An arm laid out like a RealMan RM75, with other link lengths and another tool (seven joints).
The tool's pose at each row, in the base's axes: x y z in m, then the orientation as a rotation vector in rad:
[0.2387, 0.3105, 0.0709, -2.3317, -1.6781, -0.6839]
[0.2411, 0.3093, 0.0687, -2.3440, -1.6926, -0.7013]
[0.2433, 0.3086, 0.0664, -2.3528, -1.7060, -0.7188]
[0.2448, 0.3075, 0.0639, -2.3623, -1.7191, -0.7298]
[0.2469, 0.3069, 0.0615, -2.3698, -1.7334, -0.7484]
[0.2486, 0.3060, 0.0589, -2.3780, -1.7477, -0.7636]
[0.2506, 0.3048, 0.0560, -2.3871, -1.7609, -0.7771]
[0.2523, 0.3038, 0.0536, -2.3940, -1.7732, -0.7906]
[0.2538, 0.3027, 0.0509, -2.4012, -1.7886, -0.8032]
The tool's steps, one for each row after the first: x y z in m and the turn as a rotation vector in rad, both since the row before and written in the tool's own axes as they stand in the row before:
[-0.0014, 0.0024, 0.0021, -0.0214, -0.0054, -0.0088]
[-0.0011, 0.0020, 0.0023, -0.0189, -0.0030, -0.0088]
[-0.0017, 0.0014, 0.0022, -0.0157, -0.0060, -0.0078]
[-0.0011, 0.0017, 0.0025, -0.0190, -0.0024, -0.0097]
[-0.0016, 0.0014, 0.0025, -0.0175, -0.0042, -0.0092]
[-0.0019, 0.0016, 0.0028, -0.0168, -0.0051, -0.0081]
[-0.0016, 0.0013, 0.0023, -0.0152, -0.0035, -0.0079]
[-0.0018, 0.0011, 0.0025, -0.0158, -0.0052, -0.0097]

